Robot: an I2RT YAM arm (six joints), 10 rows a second.
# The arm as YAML. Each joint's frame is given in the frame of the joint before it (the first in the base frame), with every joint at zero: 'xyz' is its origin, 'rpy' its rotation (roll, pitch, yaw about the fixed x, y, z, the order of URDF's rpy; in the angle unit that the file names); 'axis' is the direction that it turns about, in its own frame. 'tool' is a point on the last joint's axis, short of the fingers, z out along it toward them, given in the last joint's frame.
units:
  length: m
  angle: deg
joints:
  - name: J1
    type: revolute
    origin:
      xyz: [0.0, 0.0, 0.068]
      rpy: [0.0, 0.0, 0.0]
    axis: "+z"
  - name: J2
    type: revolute
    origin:
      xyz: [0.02, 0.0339, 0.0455]
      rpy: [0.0, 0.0, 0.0]
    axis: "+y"
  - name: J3
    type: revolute
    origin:
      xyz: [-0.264, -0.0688, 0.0]
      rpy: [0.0, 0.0, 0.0]
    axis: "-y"
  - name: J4
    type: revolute
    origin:
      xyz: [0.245, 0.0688, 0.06]
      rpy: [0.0, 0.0, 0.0]
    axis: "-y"
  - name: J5
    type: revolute
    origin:
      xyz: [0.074, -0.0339, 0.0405]
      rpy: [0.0, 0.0, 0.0]
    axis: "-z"
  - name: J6
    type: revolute
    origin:
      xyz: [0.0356, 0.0, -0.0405]
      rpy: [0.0, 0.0, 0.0]
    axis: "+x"
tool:
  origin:
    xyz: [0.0, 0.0, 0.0]
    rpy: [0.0, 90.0, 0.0]
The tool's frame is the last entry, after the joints.
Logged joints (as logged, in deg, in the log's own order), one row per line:
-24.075, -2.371, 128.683, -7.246, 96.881, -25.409
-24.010, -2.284, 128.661, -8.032, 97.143, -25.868
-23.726, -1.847, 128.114, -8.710, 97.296, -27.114
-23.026, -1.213, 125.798, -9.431, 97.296, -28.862
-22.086, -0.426, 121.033, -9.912, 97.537, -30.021
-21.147, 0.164, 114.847, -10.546, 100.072, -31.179
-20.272, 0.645, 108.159, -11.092, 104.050, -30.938
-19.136, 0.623, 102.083, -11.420, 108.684, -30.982
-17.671, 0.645, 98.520, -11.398, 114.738, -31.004
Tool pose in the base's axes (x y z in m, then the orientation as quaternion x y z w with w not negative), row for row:
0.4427, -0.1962, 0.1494, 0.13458, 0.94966, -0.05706, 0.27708
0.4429, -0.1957, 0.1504, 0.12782, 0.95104, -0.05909, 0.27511
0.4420, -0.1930, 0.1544, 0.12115, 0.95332, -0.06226, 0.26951
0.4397, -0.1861, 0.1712, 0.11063, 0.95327, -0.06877, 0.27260
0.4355, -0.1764, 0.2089, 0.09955, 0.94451, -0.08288, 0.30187
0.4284, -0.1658, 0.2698, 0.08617, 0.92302, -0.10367, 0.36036
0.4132, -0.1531, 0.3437, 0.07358, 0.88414, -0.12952, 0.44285
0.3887, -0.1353, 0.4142, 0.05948, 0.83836, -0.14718, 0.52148
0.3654, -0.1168, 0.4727, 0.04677, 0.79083, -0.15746, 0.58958
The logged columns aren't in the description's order. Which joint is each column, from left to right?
Columns, left to right: J1, J5, J2, J6, J3, J4.
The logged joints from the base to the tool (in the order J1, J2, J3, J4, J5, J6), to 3 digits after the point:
-24.075, 128.683, 96.881, -25.409, -2.371, -7.246
-24.010, 128.661, 97.143, -25.868, -2.284, -8.032
-23.726, 128.114, 97.296, -27.114, -1.847, -8.710
-23.026, 125.798, 97.296, -28.862, -1.213, -9.431
-22.086, 121.033, 97.537, -30.021, -0.426, -9.912
-21.147, 114.847, 100.072, -31.179, 0.164, -10.546
-20.272, 108.159, 104.050, -30.938, 0.645, -11.092
-19.136, 102.083, 108.684, -30.982, 0.623, -11.420
-17.671, 98.520, 114.738, -31.004, 0.645, -11.398

